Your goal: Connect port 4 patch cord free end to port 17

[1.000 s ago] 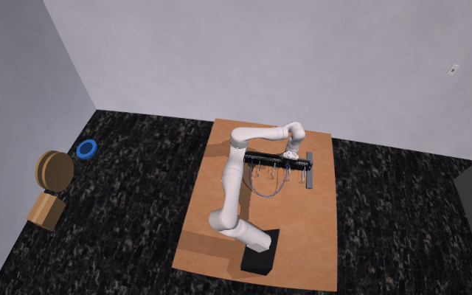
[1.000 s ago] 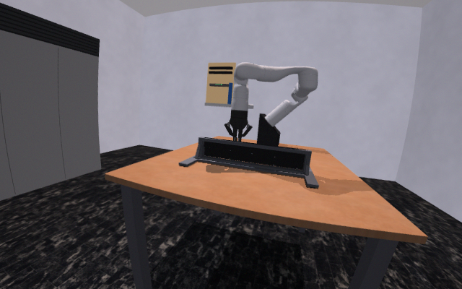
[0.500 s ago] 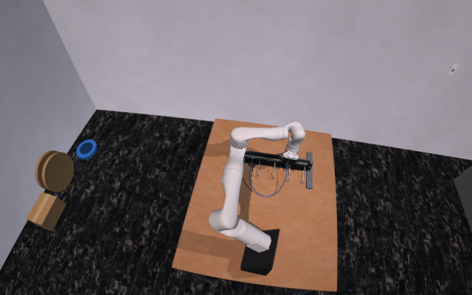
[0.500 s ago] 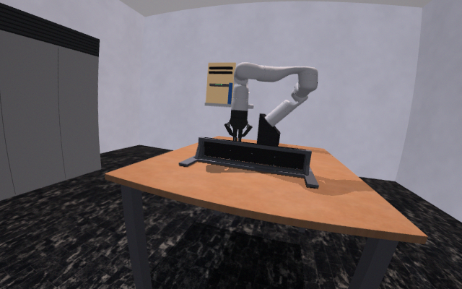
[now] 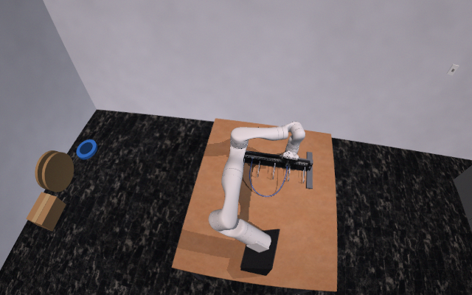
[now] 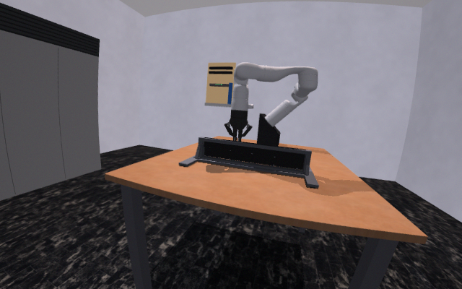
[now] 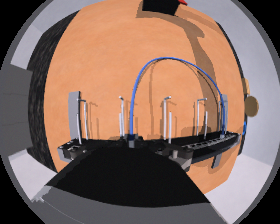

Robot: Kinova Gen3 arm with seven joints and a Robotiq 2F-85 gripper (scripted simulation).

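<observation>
My gripper is now 10 mm short of the plug and 10 mm above it.
</observation>
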